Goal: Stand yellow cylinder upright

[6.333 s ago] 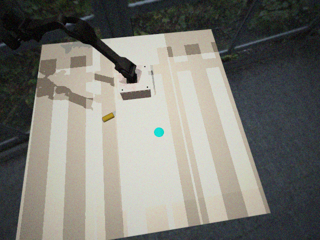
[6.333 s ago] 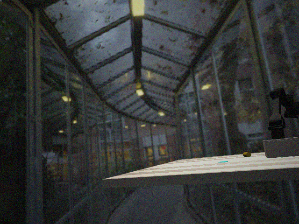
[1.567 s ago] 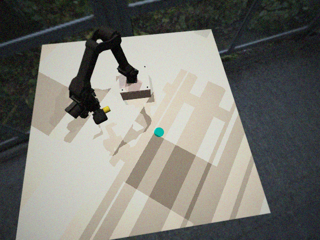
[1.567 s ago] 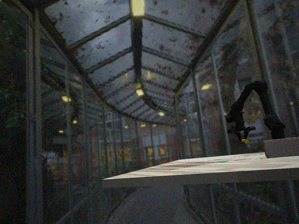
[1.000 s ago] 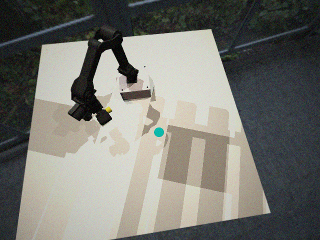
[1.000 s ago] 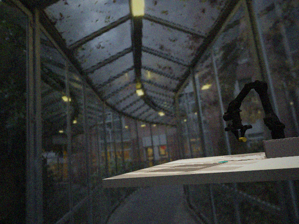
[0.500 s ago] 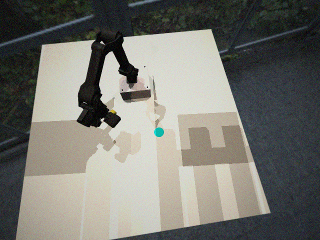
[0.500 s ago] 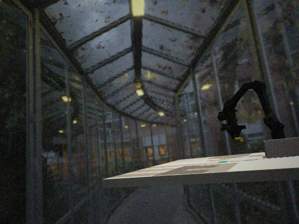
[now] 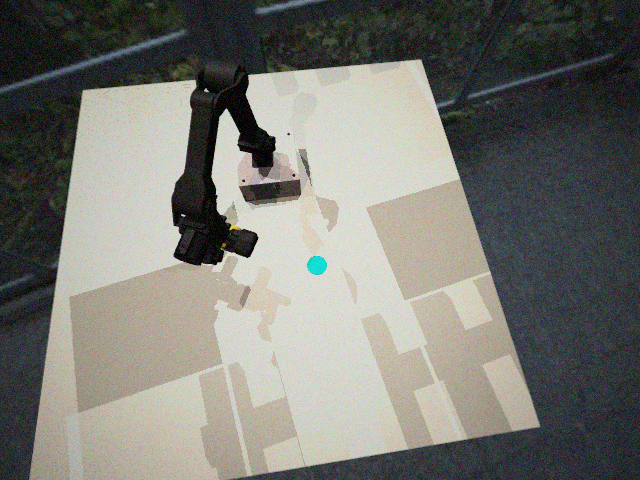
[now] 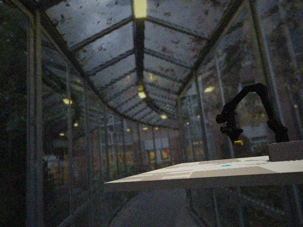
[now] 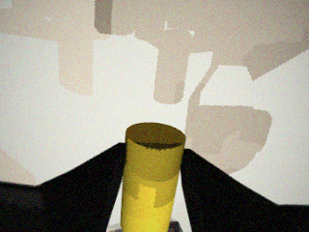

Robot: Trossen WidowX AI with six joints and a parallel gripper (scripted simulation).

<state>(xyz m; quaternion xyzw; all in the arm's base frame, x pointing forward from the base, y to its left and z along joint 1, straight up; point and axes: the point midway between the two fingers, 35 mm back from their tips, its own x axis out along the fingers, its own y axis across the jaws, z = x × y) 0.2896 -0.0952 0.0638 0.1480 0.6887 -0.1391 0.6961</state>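
Right now my gripper tip is 2 cm past the yellow tall cylinder and 1 cm to the right of it. From my gripper tip the other things lie so: cyan circle: 4 cm ahead, 24 cm to the left, 13 cm below.
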